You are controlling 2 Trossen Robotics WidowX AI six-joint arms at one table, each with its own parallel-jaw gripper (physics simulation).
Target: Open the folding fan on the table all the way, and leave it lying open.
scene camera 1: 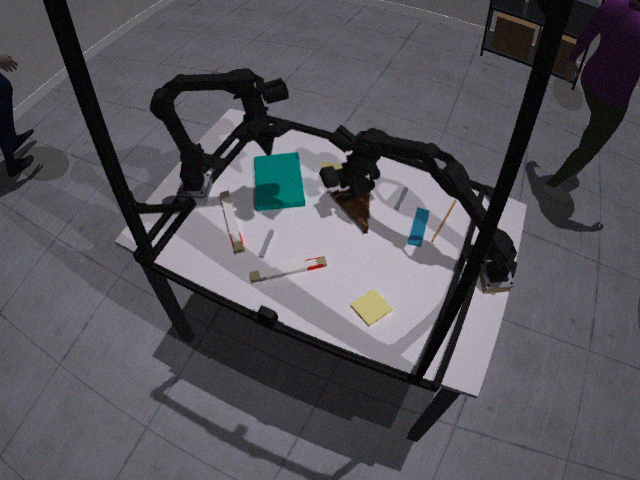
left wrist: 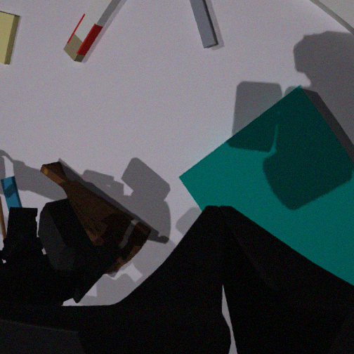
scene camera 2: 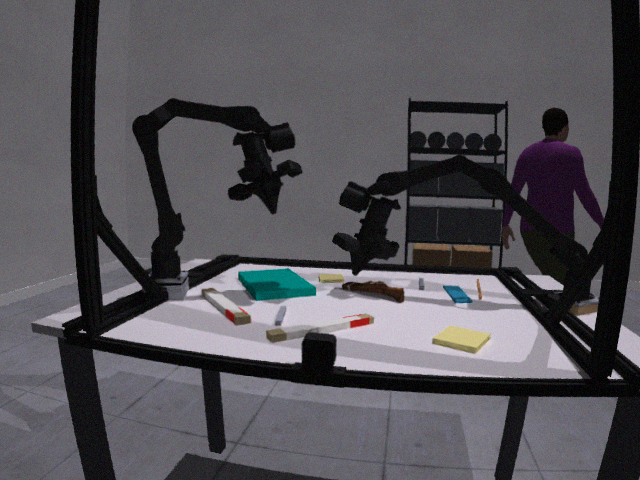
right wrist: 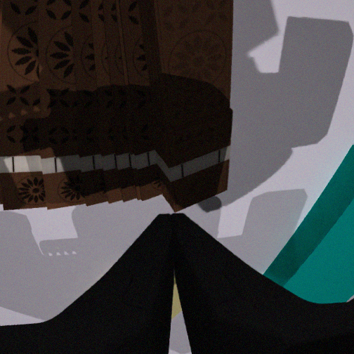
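Pixels of known places: left gripper, fingertip midpoint: (scene camera 1: 269, 155) (scene camera 2: 274, 213); right gripper, fingertip midpoint: (scene camera 1: 341, 187) (scene camera 2: 354, 275); left arm's base at its link origin: (scene camera 1: 193, 183) (scene camera 2: 165, 275); right arm's base at its link origin: (scene camera 1: 497, 273).
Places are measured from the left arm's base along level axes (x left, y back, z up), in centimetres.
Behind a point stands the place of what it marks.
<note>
The brown folding fan (scene camera 1: 355, 210) @(x -6.3, y -52.9, z -2.1 cm) (scene camera 2: 376, 290) @(x -7.4, y -51.6, z -3.1 cm) (left wrist: 92, 207) (right wrist: 115, 110) lies partly spread as a narrow wedge. Its narrow pivot end points toward the table's front in scene camera 1, its wide end toward the back. My right gripper (scene camera 2: 356, 271) @(x 2.0, y -48.3, z -1.2 cm) (right wrist: 170, 225) is shut and empty. Its tips are above the table, close to the fan's wide edge beside the outer stick in the right wrist view; whether they touch it I cannot tell. The right arm hides part of the fan in scene camera 1 and the left wrist view. My left gripper (scene camera 1: 268, 152) @(x -1.9, y -27.2, z 15.2 cm) (scene camera 2: 273, 211) @(x -1.9, y -27.2, z 15.2 cm) (left wrist: 216, 217) is shut and empty, high near the teal block.
The teal block (scene camera 1: 279, 180) @(x 5.2, y -28.1, z -2.8 cm) (scene camera 2: 276, 284) @(x 0.5, y -27.8, z -2.8 cm) lies left of the fan. Two white-and-red bars (scene camera 1: 231, 222) @(x -12.8, y -15.6, z -3.4 cm) (scene camera 1: 289, 269) @(x -28.2, y -35.4, z -3.5 cm), two grey sticks (scene camera 1: 266, 243) @(x -19.4, y -27.6, z -3.9 cm) (scene camera 1: 401, 198) @(x 1.7, y -67.6, z -3.9 cm) and a yellow pad (scene camera 1: 371, 306) @(x -38.3, y -58.6, z -3.8 cm) lie around it. A blue piece (scene camera 1: 418, 227) @(x -9.4, y -72.8, z -4.4 cm) and an orange stick (scene camera 1: 443, 222) @(x -6.8, y -81.2, z -4.3 cm) lie right.
</note>
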